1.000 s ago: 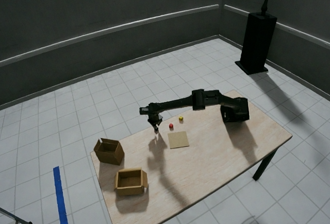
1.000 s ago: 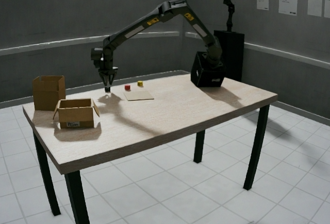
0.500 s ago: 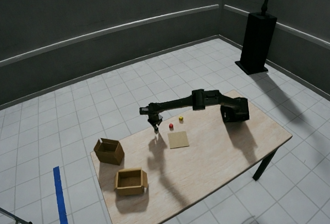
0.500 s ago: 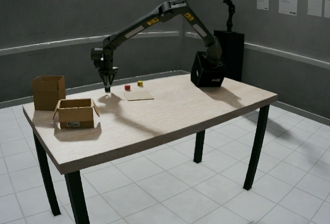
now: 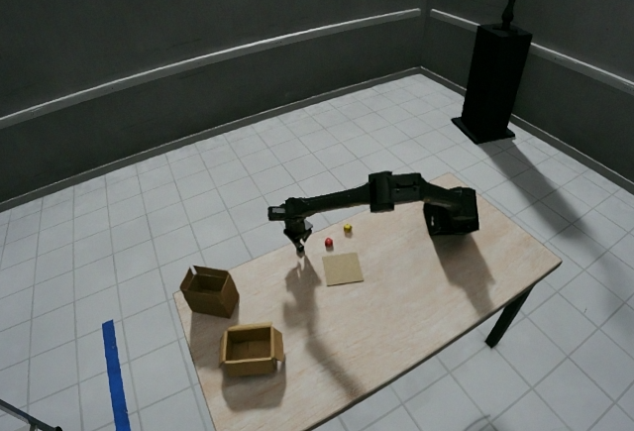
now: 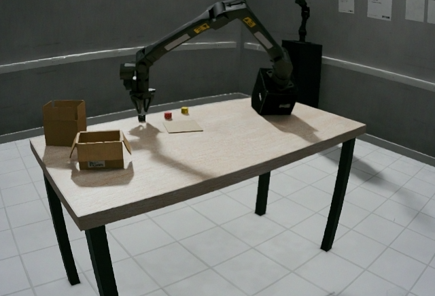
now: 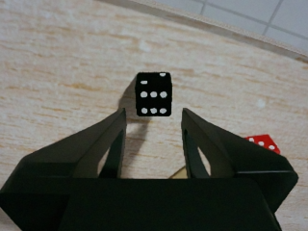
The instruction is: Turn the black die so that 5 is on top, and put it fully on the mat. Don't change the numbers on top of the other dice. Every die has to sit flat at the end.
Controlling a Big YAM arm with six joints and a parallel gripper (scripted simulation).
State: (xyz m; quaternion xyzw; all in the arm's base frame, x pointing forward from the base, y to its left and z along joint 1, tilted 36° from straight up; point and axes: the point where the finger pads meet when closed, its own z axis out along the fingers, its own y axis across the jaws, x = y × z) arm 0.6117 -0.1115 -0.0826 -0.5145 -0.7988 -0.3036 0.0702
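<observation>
Right now my hand is 3 cm above the black die. Round my hand: yellow die: 21 cm behind, 5 cm to the right, 3 cm below; red die: 12 cm behind, 3 cm below; tan mat: 14 cm to the left, 13 cm behind, 4 cm below.
</observation>
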